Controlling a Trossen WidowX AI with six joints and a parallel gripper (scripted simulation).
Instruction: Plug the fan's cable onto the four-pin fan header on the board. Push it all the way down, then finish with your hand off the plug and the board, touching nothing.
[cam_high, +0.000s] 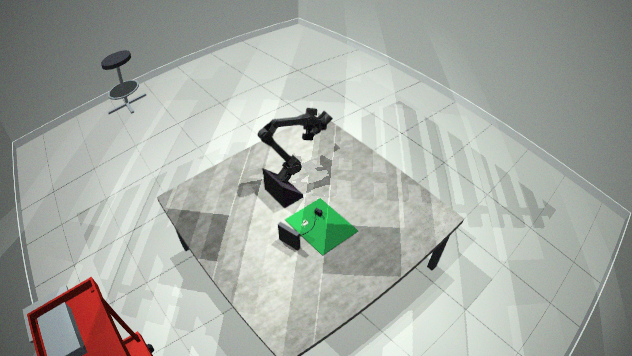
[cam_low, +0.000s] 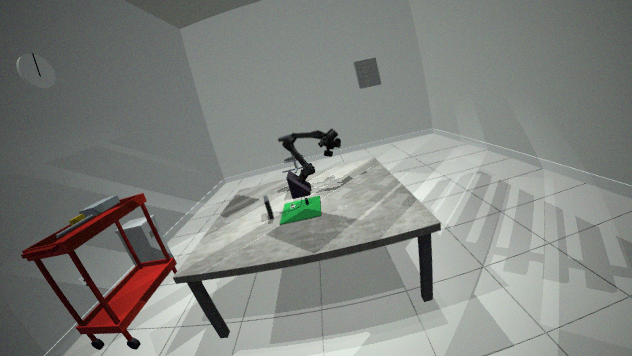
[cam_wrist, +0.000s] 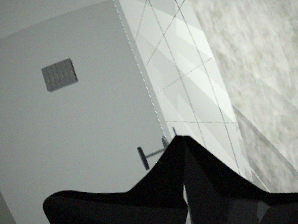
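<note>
The dark plug lies 450 mm ahead of my gripper tip, 230 mm below it and 210 mm to the right of it. Round my gripper tip: green board 530 mm ahead, 260 mm below, 240 mm to the right; then black fan 530 mm ahead, 430 mm to the right, 190 mm below; then white four-pin header 470 mm ahead, 310 mm to the right, 250 mm below.
</note>
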